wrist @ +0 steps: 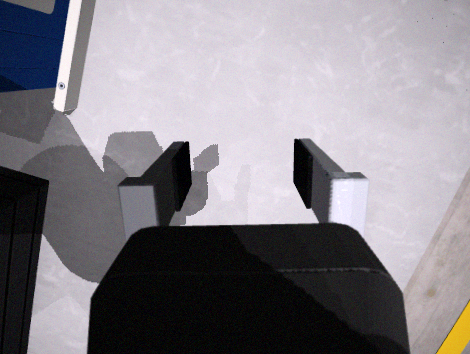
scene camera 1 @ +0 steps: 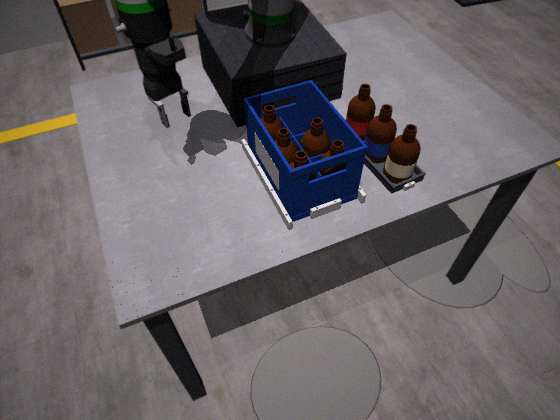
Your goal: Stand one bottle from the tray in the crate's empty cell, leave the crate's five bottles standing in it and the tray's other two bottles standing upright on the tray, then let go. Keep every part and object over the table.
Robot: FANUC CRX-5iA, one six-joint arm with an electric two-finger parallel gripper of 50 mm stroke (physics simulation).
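Where they show: gripper, between the fingertips: [wrist: 241, 161] [scene camera 1: 176, 119]; arm's base, origin of its link: [scene camera 1: 270, 32].
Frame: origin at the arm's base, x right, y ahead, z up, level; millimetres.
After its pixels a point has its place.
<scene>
The blue crate [scene camera 1: 327, 192] {x 31, y 551, z -103 mm} [wrist: 30, 50] {x 152, y 322, z -94 mm} stands on the table, holding several upright brown bottles: three in the left row and two in the right row. Its cell at the back right, nearest the black base, looks empty. The dark tray [scene camera 1: 393, 188] {x -147, y 556, z -146 mm} is right of the crate and carries three upright bottles in a row: a red-label bottle [scene camera 1: 361, 115] {x -142, y 353, z -72 mm} at the back, a blue-label bottle [scene camera 1: 381, 135] {x -153, y 445, z -67 mm} in the middle and a cream-label bottle [scene camera 1: 403, 156] {x -170, y 529, z -68 mm} in front. My gripper [scene camera 1: 176, 120] {x 325, y 331, z 16 mm} [wrist: 241, 161] {x 325, y 331, z 16 mm} is open and empty, above the table, left of the crate. The tray does not show in the wrist view.
A white guide strip [scene camera 1: 270, 187] {x 145, y 465, z -138 mm} [wrist: 67, 55] {x 160, y 323, z -138 mm} lies along the crate's left side. A short white block [scene camera 1: 325, 208] {x 37, y 564, z -145 mm} is at its front. The black robot base box [scene camera 1: 220, 75] {x 173, y 69, z -64 mm} [wrist: 20, 250] {x 168, y 119, z -126 mm} stands behind the crate. The table's left edge is near the gripper.
</scene>
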